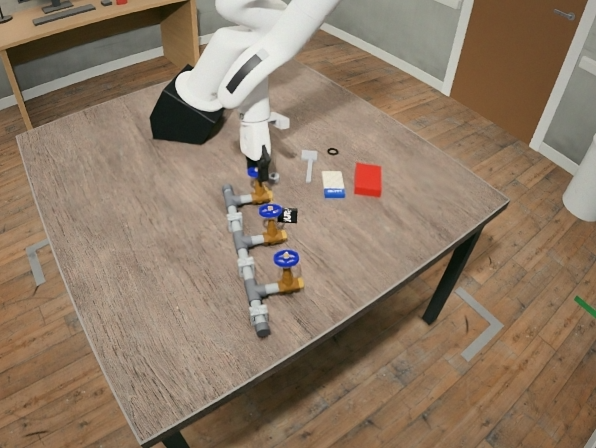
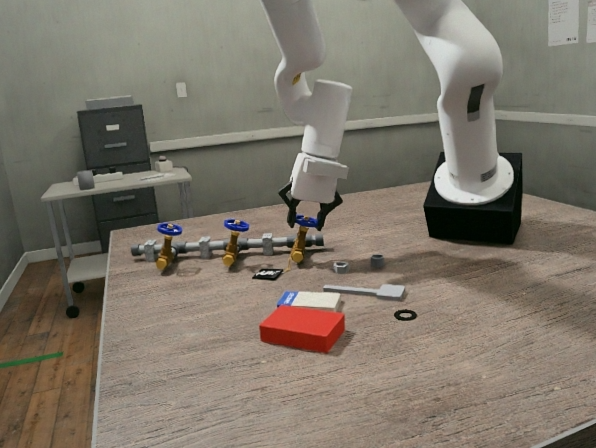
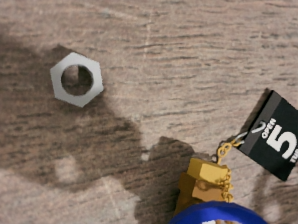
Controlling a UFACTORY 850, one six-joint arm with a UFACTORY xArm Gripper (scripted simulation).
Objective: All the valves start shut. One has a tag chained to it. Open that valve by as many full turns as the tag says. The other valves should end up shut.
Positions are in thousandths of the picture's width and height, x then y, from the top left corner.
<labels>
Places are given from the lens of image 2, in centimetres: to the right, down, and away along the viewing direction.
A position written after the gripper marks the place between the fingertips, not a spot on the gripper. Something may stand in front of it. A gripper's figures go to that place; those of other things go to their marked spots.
gripper (image 2: 511, 510): 2, 1, 113
red block (image 2: 519, 735): 2, 17, 77
grey t-shaped tool (image 2: 650, 653): 17, 13, 93
white-and-blue box (image 2: 553, 675): 6, 14, 90
The marked spots on the red block and the grey t-shaped tool are 22 cm apart.
</labels>
